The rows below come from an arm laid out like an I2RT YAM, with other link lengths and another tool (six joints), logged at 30 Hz.
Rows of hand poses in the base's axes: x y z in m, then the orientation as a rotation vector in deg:
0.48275 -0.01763 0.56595 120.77 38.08 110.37
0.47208 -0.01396 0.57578 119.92 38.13 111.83
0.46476 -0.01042 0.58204 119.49 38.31 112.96
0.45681 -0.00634 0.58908 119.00 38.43 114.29
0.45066 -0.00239 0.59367 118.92 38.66 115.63
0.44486 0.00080 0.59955 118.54 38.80 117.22
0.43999 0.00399 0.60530 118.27 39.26 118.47
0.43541 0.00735 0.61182 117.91 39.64 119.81
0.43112 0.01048 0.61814 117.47 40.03 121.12
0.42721 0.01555 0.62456 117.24 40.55 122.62
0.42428 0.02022 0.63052 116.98 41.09 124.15
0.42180 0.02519 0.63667 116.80 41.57 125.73
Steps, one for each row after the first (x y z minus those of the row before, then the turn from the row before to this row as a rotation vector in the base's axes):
-0.01067 0.00367 0.00983 0.39 -1.00 0.48
-0.00732 0.00354 0.00626 0.39 -0.62 0.53
-0.00795 0.00408 0.00704 0.50 -0.72 0.58
-0.00615 0.00395 0.00459 0.69 -0.46 0.77
-0.00580 0.00319 0.00588 0.72 -0.72 0.76
-0.00487 0.00319 0.00575 0.48 -0.51 0.82
-0.00458 0.00336 0.00652 0.52 -0.59 0.79
-0.00429 0.00313 0.00632 0.46 -0.62 0.76
-0.00391 0.00507 0.00642 0.64 -0.53 1.01
-0.00293 0.00467 0.00596 0.65 -0.54 1.03
-0.00248 0.00497 0.00615 0.74 -0.50 1.04

